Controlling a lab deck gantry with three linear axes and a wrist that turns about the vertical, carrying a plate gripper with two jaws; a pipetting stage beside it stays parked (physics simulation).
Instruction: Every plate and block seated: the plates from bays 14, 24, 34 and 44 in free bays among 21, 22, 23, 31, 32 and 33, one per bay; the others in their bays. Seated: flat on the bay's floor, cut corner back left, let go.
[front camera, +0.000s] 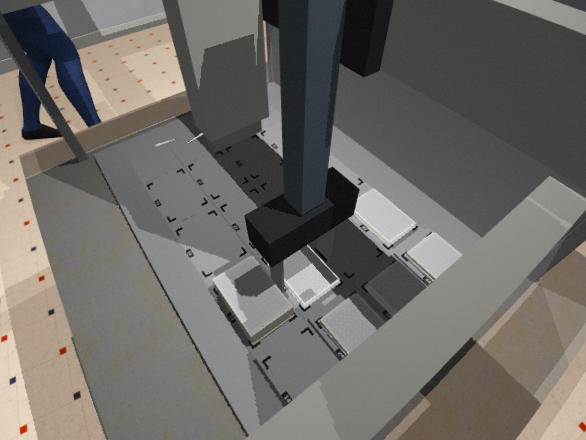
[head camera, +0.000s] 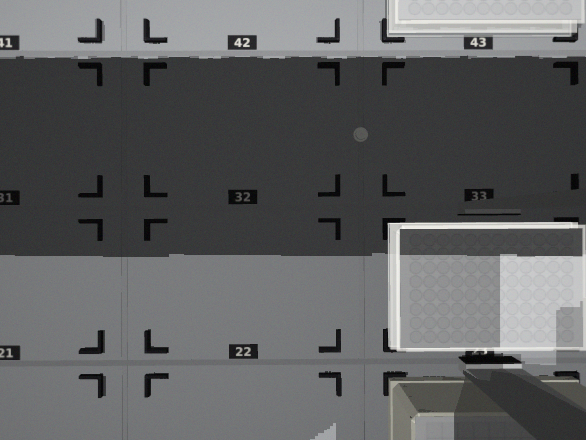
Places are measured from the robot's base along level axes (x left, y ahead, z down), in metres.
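Where they show: gripper, fingertip midpoint: (front camera: 301, 269) (head camera: 484, 285); robot's base at its link origin: (front camera: 148, 186).
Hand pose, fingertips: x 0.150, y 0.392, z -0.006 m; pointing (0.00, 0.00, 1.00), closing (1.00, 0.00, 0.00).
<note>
Things, the pixels of their top centre, and the offset from my fingertips. "pt": a spot on its surface instead.
- bay 24 at a spot on its surface: (front camera: 350, 322) pt dx -0.004, dy +0.136, dz -0.023 m
- bay 34 at a spot on its surface: (front camera: 397, 290) pt dx +0.100, dy +0.145, dz -0.023 m
- bay 44 at a spot on its surface: (front camera: 434, 255) pt dx +0.211, dy +0.139, dz -0.022 m
- taller beige-sided block at its top centre: (front camera: 251, 292) dx -0.107, dy +0.000, dz -0.035 m
- small round disc at its top centre: (head camera: 361, 133) dx +0.104, dy -0.082, dz +0.002 m
A white plate (front camera: 312, 284) (head camera: 460, 295) lies in bay 23, looking flat and low inside the corner marks; its cut corner is not clear. My gripper (front camera: 302, 270) (head camera: 490, 286) is down around it, one jaw in front and one behind, with a narrow gap on each side, so it is open. White plates stand in bay 24 (front camera: 350, 322), bay 34 (front camera: 397, 290) and bay 44 (front camera: 434, 255), the nearer ones partly cut off by the front beam. A white plate (front camera: 385, 215) (head camera: 487, 9) lies in bay 43. A taller beige-sided block (front camera: 255, 297) (head camera: 435, 392) stands in bay 13.
Bay labels 22 (head camera: 243, 351), 32 (head camera: 242, 197), 33 (head camera: 479, 195) and 42 (head camera: 242, 42) show with corner marks. The parked pipetting stage (front camera: 230, 90) hangs over the back left. A thick frame beam (front camera: 425, 320) crosses the front right. A small round disc (head camera: 360, 134) lies between bays 32 and 33.
</note>
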